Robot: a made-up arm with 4 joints.
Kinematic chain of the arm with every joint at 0, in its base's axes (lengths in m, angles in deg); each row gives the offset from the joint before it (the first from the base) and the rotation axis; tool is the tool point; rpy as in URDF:
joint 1: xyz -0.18 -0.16 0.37 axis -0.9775 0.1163 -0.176
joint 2: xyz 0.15 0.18 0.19 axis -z
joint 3: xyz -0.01 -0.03 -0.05 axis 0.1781 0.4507 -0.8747
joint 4: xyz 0.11 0.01 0 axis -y
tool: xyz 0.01 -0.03 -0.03 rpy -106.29 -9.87 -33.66
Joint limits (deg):
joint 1: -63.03..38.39
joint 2: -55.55..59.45
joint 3: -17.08..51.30
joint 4: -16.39..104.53
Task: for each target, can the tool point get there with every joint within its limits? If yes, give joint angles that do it. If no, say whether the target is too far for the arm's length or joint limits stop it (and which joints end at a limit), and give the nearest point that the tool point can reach.
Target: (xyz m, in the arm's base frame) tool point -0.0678 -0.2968 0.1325
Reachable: no: joint limits stop it (at a limit: joint 1, joint 3) | nearest point -0.0312 -0.0969 0.3816 | short by 0.321 m
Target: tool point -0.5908 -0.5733 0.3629
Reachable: no: too far | nearest point -0.1283 -0.2182 0.4742 | short by 0.594 m
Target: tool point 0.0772 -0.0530 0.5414
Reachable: yes | joints -20.63 -3.41 -2.15 15.49
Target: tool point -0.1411 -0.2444 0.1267
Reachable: no: joint limits stop it (at a limit: joint 1, joint 2, joint 3) | nearest point -0.0935 -0.0673 0.3676 | short by 0.303 m
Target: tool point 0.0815 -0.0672 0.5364
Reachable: yes | joints -20.07 -0.45 2.86 34.35
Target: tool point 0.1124 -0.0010 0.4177
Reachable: yes | joints 15.23 -26.28 17.88 25.56
